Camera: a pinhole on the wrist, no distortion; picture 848 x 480 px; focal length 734.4 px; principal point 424.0 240.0 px. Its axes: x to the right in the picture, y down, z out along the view. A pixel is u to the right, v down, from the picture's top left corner.
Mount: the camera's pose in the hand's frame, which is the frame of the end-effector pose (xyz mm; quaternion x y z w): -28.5 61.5 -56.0 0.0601 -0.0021 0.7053 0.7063
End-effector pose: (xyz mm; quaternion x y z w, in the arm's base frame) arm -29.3 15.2 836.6 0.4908 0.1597 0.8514 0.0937
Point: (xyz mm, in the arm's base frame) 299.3 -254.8 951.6
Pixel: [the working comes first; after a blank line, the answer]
In the camera's frame: 259.7 156.1 312.3

outside the picture
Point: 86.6 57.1 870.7
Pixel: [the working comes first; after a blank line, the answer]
In the camera's frame: -72.3 3.8 187.2

140.5 254.8
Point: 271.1 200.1 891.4
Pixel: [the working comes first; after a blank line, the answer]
In the camera's frame: -181.0 50.4 389.5

82.7 335.0
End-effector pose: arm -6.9 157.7 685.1 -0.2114 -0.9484 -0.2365 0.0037
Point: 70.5 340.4 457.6
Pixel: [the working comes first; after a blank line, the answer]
In the camera's frame: 44.4 21.9 344.3

518.7 286.6
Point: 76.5 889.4 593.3
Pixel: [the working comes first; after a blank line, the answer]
In the camera's frame: 556.3 -196.3 445.1

outside the picture
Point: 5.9 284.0 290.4
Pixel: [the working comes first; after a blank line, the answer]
In the camera's frame: -90.5 13.4 474.9

284.1 260.7
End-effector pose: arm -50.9 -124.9 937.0 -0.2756 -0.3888 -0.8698 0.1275
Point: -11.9 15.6 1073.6
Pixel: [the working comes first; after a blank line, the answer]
In the camera's frame: -32.6 -53.8 259.4

331.7 87.7
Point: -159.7 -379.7 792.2
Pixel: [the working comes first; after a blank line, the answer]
In the camera's frame: -49.3 -56.0 -247.5

behind the camera
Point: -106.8 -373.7 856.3
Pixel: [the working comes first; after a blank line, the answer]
In the camera's frame: 13.6 -45.2 -194.0

behind the camera
